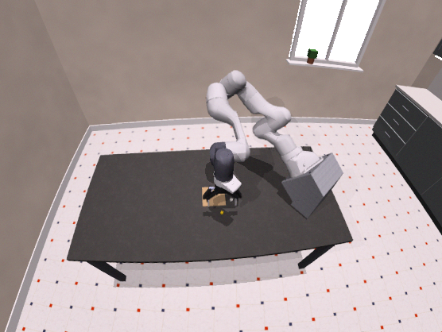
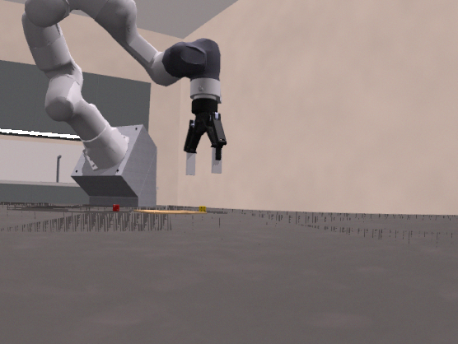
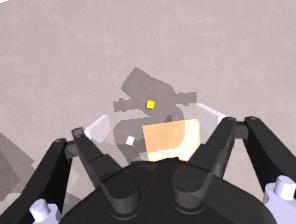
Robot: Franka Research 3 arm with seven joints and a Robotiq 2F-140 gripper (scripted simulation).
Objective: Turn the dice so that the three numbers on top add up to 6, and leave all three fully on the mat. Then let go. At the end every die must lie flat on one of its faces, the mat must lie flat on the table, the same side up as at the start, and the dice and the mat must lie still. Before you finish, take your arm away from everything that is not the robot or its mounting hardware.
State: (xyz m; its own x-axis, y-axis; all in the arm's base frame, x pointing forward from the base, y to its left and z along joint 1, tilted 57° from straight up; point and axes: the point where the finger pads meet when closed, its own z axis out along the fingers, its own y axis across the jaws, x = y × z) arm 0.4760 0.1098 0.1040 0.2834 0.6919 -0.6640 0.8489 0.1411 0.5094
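Now: hand 11 cm above the yellow die. The rest, counted from my hand: tan mat 13 cm to the right, 11 cm below; then red die 11 cm behind, 21 cm to the right, 11 cm below; then white die 9 cm behind, 6 cm to the right, 11 cm below.
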